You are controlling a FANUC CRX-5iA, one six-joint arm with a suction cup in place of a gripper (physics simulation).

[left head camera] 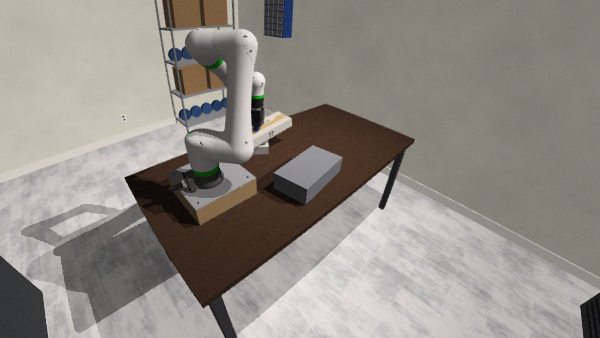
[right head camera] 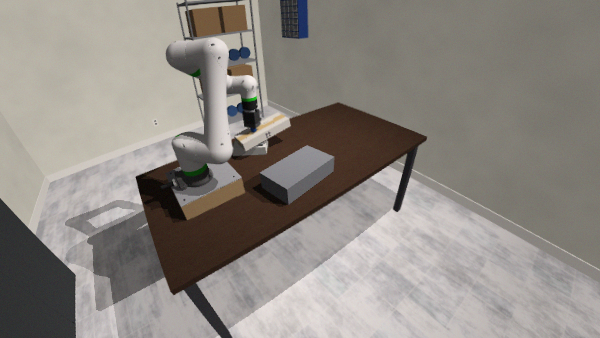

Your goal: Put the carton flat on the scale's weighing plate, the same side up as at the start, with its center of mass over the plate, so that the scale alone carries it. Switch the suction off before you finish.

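Places are measured from the arm's base along level axes (x right, y down, z ahead), in millimetres.
Where they show: hand, tool point: point(left head camera: 256, 131) point(right head camera: 253, 132); arm's base, link origin: point(left head camera: 208, 178) point(right head camera: 198, 177).
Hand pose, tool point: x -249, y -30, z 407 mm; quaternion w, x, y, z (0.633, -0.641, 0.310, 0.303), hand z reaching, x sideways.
Observation:
Each offset is from my tool point to the top centre of the thing. Level surfaces: height alone.
A white carton with a tan tape strip point(left head camera: 276, 128) point(right head camera: 270, 132) is over the scale at the back of the table, its upper face up. Its far right end looks higher in both views, but I cannot tell how much is tilt. My suction gripper point(left head camera: 256, 128) point(right head camera: 253, 130), with a blue cup, points down and is on the carton's top face, holding it. The white scale @(dy +61, dx -30, dz -23 mm) point(left head camera: 262, 149) point(right head camera: 260, 149) shows partly below the carton. The weighing plate is hidden, and I cannot tell whether the carton touches it.
A grey box @(dy +34, dx +422, dz +81 mm) point(left head camera: 308, 170) point(right head camera: 298, 171) lies on the brown table @(dy +132 mm) point(left head camera: 360, 135) point(right head camera: 370, 132), in front of the scale. The arm's base stands on a wooden block point(left head camera: 227, 202) point(right head camera: 212, 200) at the left. A shelf rack stands behind the table.

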